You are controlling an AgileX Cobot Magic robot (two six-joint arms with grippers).
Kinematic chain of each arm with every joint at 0, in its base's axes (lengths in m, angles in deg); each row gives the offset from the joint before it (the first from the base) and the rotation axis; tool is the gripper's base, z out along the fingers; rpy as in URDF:
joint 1: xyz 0 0 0.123 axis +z
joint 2: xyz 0 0 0 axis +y
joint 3: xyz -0.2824 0 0.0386 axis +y
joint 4: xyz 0.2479 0 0.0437 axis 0.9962 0 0.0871
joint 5: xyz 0 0 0 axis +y
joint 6: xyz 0.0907 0 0.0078 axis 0.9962 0 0.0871
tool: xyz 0 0 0 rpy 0 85 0
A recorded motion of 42 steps. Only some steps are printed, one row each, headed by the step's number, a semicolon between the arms.
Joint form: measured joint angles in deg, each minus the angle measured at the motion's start. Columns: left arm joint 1, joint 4, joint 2, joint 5, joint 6, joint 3; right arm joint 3, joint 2, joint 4, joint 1, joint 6, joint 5.
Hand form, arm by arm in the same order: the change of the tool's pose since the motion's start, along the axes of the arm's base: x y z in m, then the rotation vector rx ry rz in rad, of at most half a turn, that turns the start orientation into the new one. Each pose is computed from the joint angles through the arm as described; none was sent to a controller.
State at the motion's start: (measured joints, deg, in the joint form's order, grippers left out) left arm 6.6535 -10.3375 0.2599 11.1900 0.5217 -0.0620; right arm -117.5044 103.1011 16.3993 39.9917 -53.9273 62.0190
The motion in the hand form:
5: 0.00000 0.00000 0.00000 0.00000 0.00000 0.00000; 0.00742 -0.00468 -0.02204 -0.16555 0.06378 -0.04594
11: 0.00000 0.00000 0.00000 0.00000 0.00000 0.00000; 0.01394 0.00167 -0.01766 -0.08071 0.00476 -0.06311
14: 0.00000 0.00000 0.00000 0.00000 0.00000 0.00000; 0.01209 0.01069 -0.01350 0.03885 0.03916 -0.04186
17: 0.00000 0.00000 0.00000 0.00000 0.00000 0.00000; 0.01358 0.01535 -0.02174 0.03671 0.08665 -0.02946
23: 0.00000 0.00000 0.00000 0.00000 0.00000 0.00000; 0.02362 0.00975 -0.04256 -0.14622 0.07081 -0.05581
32: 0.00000 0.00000 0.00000 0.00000 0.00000 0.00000; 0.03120 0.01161 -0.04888 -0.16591 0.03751 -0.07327
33: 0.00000 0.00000 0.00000 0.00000 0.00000 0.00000; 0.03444 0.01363 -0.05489 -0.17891 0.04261 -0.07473
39: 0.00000 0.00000 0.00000 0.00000 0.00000 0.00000; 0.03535 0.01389 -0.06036 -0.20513 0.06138 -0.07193
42: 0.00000 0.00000 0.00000 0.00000 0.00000 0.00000; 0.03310 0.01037 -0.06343 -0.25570 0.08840 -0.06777
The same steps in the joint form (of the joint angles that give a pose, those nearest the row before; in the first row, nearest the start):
5: 0.00 0.00 0.00 0.00 0.00 0.00; 0.00 1.86 -6.66 0.00 2.76 6.65
11: 0.00 0.00 0.00 0.00 0.00 0.00; 0.00 2.20 -5.67 0.00 2.87 0.40
14: 0.00 0.00 0.00 0.00 0.00 0.00; 0.00 2.44 0.83 0.00 2.87 -3.00
17: 0.00 0.00 0.00 0.00 0.00 0.00; 0.00 3.51 2.63 0.00 2.97 -1.95
23: 0.00 0.00 0.00 0.00 0.00 0.00; 0.00 5.30 -5.90 0.00 2.97 2.65
32: 0.00 0.00 0.00 0.00 0.00 0.00; 0.00 6.32 -8.21 0.00 2.97 0.90
33: 0.00 0.00 0.00 0.00 0.00 0.00; 0.00 7.13 -8.58 0.00 2.97 0.81
39: 0.00 0.00 0.00 0.00 0.00 0.00; 0.00 7.68 -8.94 0.00 2.97 2.08
42: 0.00 0.00 0.00 0.00 0.00 0.00; 0.00 7.67 -9.98 0.00 2.97 5.21

